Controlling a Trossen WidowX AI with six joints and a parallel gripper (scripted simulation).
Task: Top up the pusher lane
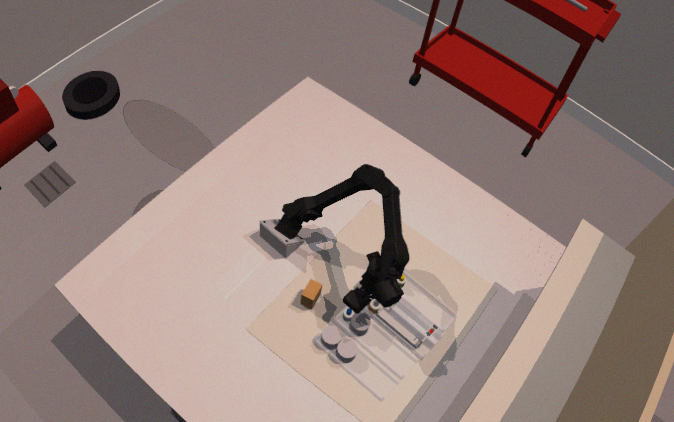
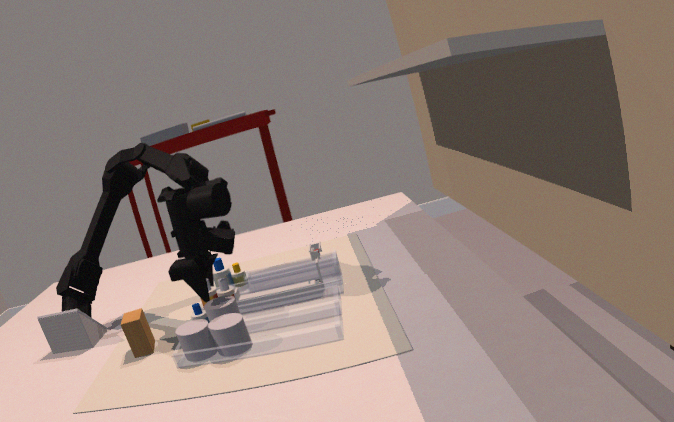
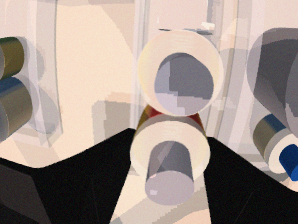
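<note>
The clear sprung lane lies 140 mm ahead of my gripper tip and 20 mm below it. Also, from my gripper tip: orange box (150 mm behind, 80 mm to the right); red mark (220 mm ahead, 30 mm above, 10 mm to the right); pusher plate (150 mm ahead, 10 mm above).
</note>
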